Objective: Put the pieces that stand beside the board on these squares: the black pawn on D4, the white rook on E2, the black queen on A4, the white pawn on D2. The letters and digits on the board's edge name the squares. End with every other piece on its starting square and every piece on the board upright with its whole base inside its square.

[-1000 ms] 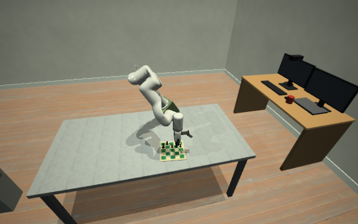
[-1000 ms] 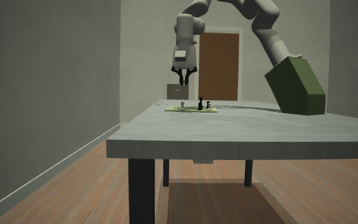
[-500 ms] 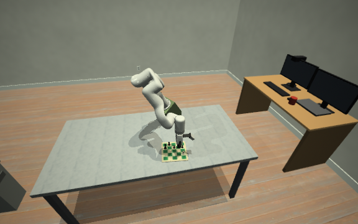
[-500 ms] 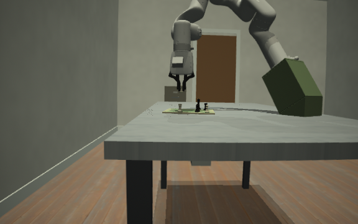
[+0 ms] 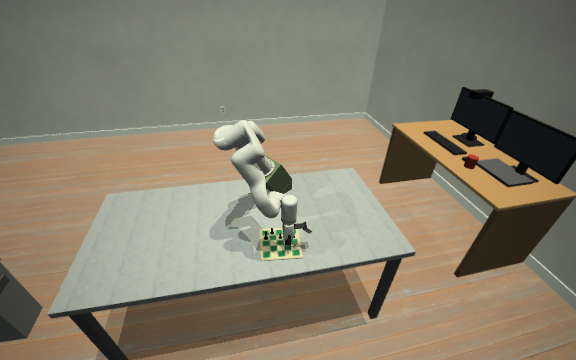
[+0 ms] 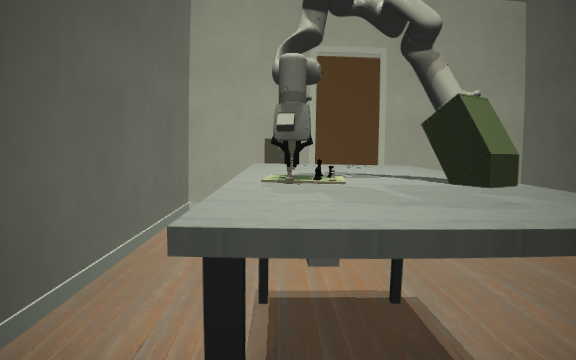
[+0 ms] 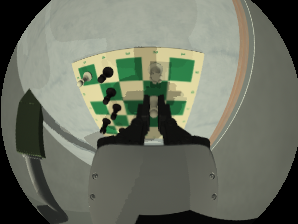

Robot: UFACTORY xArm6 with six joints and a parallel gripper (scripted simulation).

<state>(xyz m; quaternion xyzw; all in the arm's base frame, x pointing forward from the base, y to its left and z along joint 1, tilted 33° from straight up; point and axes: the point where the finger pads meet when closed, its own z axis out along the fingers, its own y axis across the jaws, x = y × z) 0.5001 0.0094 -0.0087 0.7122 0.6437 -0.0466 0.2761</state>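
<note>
Right now the white rook is 40 mm to the left of my hand, 40 mm below it and 10 mm ahead of it. From my hand the other things lie so: chessboard 50 mm below, 40 mm behind, 30 mm to the right; black queen 100 mm to the right, 90 mm behind, 30 mm below.
</note>
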